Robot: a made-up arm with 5 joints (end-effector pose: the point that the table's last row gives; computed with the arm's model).
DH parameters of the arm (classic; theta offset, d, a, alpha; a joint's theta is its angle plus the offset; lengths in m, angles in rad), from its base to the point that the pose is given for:
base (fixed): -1.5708 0.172 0 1.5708
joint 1: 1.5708 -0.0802 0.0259 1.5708
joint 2: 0 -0.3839 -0.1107 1.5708
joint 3: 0 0.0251 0.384 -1.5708
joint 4: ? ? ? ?
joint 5: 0.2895 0 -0.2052 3.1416
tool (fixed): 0.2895 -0.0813 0 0
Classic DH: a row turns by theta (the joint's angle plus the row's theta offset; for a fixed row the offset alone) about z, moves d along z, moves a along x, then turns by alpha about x.
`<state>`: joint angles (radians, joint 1 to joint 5).
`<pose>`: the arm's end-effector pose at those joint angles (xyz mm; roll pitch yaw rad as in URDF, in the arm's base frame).
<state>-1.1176 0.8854 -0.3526 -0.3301 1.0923</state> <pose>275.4 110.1 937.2 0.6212 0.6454 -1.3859</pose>
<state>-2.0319 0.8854 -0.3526 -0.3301 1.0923</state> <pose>275.4 -539.0 726.3 2.0608 1.4234 -0.0189</pose>
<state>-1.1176 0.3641 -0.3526 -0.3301 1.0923</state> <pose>354.2 222.6 882.5 0.3454 0.7199 -1.0900</pose>
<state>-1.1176 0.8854 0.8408 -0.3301 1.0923</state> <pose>67.1 -178.1 734.4 1.9844 0.5184 -0.0929</pose>
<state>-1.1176 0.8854 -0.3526 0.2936 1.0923</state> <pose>174.3 2.0 1061.2 1.0489 0.4540 -1.6322</pose>
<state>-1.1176 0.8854 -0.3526 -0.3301 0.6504</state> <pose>197.0 132.4 899.2 0.8064 0.3522 -1.0064</pose>
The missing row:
joint 4: -1.5708 -0.0971 0.3425 1.5708
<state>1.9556 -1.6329 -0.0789 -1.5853 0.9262</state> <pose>64.1 -175.1 -492.4 -0.9463 -0.8737 2.5542</pose>
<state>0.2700 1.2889 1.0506 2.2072 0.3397</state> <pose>-273.3 24.2 282.8 3.1325 0.2791 -1.8233</pose>
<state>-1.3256 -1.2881 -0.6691 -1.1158 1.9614</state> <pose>-191.3 343.0 641.3 -1.4851 0.4135 -0.5884</pose>
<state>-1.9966 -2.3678 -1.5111 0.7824 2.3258</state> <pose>-430.6 -361.0 1202.4 1.0493 0.4255 0.4094</pose>
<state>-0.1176 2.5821 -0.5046 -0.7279 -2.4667</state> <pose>-153.7 298.9 453.0 -1.7387 0.3491 1.1157</pose>
